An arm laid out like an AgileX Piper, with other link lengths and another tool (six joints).
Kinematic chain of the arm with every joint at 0, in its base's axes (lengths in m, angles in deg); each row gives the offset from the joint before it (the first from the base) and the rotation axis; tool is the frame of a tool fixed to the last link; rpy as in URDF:
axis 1: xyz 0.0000 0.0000 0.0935 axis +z
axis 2: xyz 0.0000 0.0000 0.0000 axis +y
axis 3: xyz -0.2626 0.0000 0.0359 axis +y
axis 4: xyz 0.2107 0.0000 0.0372 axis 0.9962 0 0.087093
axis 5: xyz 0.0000 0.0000 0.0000 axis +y
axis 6: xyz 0.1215 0.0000 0.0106 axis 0.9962 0 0.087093
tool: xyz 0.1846 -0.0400 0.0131 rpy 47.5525 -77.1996 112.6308
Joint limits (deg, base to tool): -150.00..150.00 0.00..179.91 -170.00..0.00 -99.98..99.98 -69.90..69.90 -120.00..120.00
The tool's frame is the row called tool.
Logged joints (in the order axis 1, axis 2, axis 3, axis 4, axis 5, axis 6), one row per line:
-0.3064 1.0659 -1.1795 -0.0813 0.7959 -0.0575
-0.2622 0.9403 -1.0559 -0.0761 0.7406 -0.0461
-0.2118 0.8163 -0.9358 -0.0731 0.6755 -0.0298
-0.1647 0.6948 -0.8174 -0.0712 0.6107 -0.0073
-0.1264 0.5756 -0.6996 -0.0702 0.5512 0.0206
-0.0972 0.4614 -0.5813 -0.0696 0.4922 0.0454
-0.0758 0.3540 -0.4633 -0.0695 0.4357 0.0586
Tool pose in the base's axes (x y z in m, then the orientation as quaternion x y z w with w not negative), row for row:
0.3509 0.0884 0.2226 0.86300 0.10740 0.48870 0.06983
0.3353 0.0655 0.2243 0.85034 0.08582 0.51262 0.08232
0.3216 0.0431 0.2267 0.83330 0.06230 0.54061 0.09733
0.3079 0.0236 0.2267 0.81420 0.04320 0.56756 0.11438
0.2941 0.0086 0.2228 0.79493 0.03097 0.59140 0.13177
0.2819 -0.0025 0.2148 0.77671 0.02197 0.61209 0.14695
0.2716 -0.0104 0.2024 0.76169 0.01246 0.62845 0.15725
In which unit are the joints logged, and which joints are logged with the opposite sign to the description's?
The joints are logged in radians. Opposite sign: axis 1, axis 4, axis 6.
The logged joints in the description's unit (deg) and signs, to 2 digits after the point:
17.56 61.07 -67.58 4.66 45.60 3.29
15.02 53.88 -60.50 4.36 42.43 2.64
12.14 46.77 -53.62 4.19 38.70 1.71
9.44 39.81 -46.83 4.08 34.99 0.42
7.24 32.98 -40.08 4.02 31.58 -1.18
5.57 26.44 -33.31 3.99 28.20 -2.60
4.34 20.28 -26.55 3.98 24.96 -3.36

